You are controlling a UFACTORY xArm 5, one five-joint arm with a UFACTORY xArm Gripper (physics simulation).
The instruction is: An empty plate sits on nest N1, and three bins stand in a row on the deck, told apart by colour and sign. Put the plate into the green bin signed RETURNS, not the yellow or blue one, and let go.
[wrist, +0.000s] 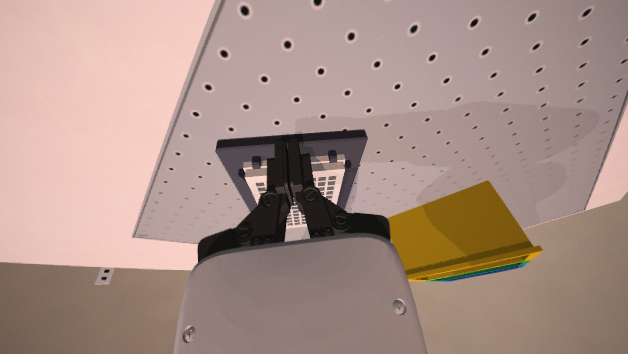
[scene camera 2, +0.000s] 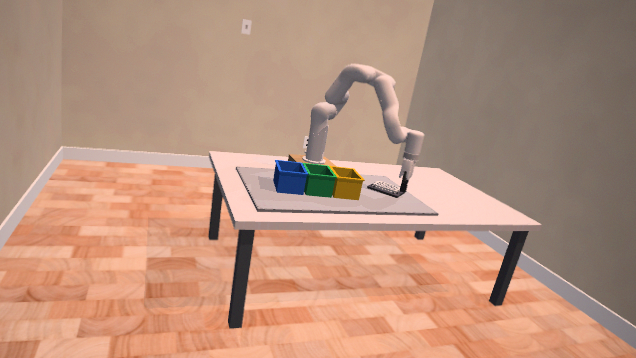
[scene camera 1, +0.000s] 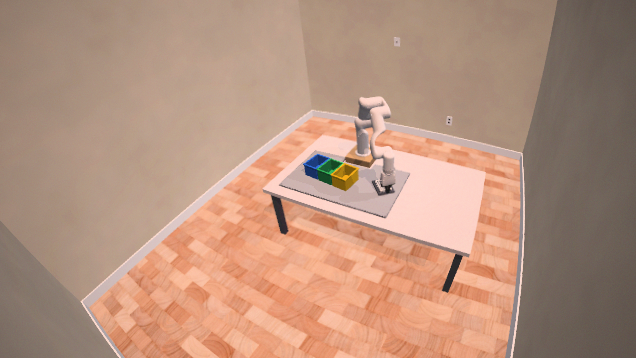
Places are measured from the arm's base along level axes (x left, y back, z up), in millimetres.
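Where they show: gripper, between the fingertips: (wrist: 289, 151) (scene camera 2: 402, 191) (scene camera 1: 387, 192); arm's base, origin of its link: (scene camera 2: 313, 160) (scene camera 1: 363, 152).
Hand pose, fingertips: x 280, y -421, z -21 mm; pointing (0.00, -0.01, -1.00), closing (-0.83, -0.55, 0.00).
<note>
Things, the pixels of their top centre, and the offset from my fingertips. "spot": a spot on its surface instead. Level surfaces: height alone.
- white gridded plate, centre of its top: (wrist: 299, 206) (scene camera 2: 387, 185) (scene camera 1: 383, 184) dx -44, dy +70, dz +6 mm
- dark nest, centre of its top: (wrist: 299, 202) (scene camera 2: 387, 186) (scene camera 1: 383, 184) dx -44, dy +71, dz +1 mm
- green bin, centre of its top: (wrist: 475, 272) (scene camera 2: 319, 169) (scene camera 1: 330, 166) dx -444, dy +101, dz +79 mm
- blue bin, a spot on its surface: (scene camera 2: 290, 184) (scene camera 1: 310, 172) spot: dx -597, dy +68, dz +23 mm
- grey deck, height of its surface: dz -20 mm
- pale table, height of its surface: dz -33 mm
The white gridded plate (scene camera 1: 380, 186) (scene camera 2: 384, 186) (wrist: 328, 184) lies in the dark nest (scene camera 2: 387, 193) (wrist: 232, 154) at the right part of the deck. My gripper (scene camera 1: 388, 189) (scene camera 2: 403, 190) (wrist: 289, 151) is shut with nothing between its fingers. It points down at one end of the nest, and its fingers hide the middle of the plate in the wrist view. The green bin (scene camera 1: 326, 175) (scene camera 2: 320, 185) stands between the blue bin (scene camera 1: 312, 171) (scene camera 2: 290, 184) and the yellow bin (scene camera 1: 342, 181) (scene camera 2: 347, 189) (wrist: 450, 225). No sign on the bins can be read.
The grey deck (scene camera 1: 365, 204) (scene camera 2: 345, 207) (wrist: 300, 60) with rows of holes lies on the pale table (scene camera 1: 440, 200) (scene camera 2: 475, 205) (wrist: 90, 100). The arm's wooden base block (scene camera 1: 357, 160) stands behind the bins. The yellow bin is the one nearest the nest.
</note>
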